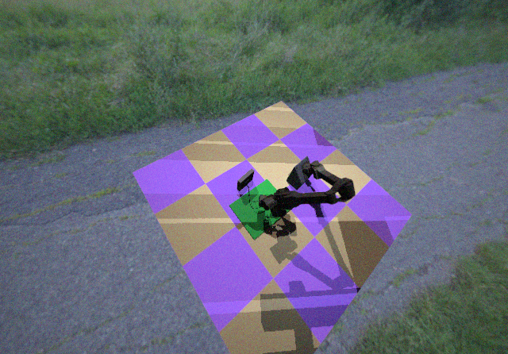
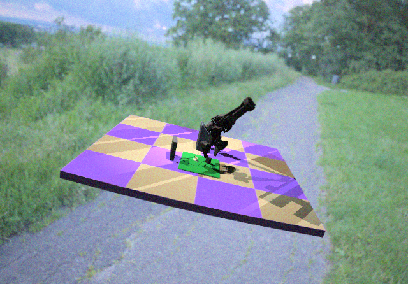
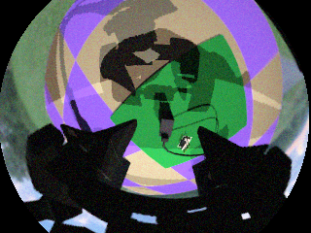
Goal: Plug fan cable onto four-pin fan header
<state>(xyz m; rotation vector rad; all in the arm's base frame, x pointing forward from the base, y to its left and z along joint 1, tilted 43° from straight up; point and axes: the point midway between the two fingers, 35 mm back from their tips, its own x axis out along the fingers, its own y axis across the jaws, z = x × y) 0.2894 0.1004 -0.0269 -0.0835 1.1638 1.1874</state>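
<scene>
The dark plug lies 10 mm behind my gripper tip and 20 mm below it. Round my gripper tip: white fan header 90 mm to the right, 50 mm below; green board 40 mm ahead, 50 mm to the right, 60 mm below; black fan 30 mm ahead, 220 mm to the right, 10 mm above.
</scene>
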